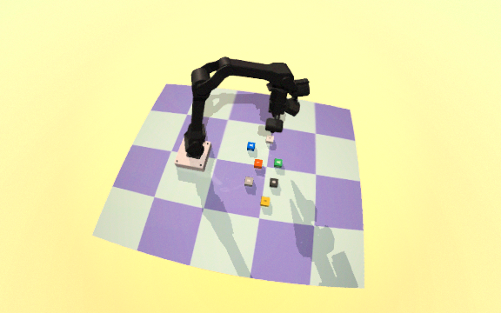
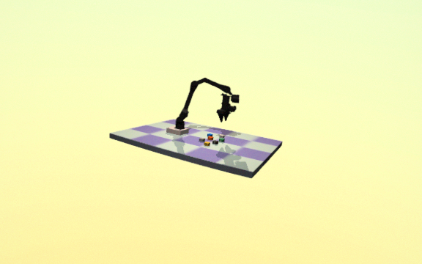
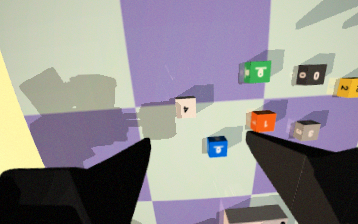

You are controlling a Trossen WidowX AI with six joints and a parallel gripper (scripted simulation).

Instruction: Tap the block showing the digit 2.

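Now: the yellow block 40 mm ahead of my gripper tip, 290 mm to the right of it and 120 mm below it. The rest, counted from my gripper tip: orange block (30 mm behind, 130 mm to the right, 120 mm below); then green block (60 mm ahead, 110 mm to the right, 120 mm below); then blue block (80 mm behind, 50 mm to the right, 120 mm below).
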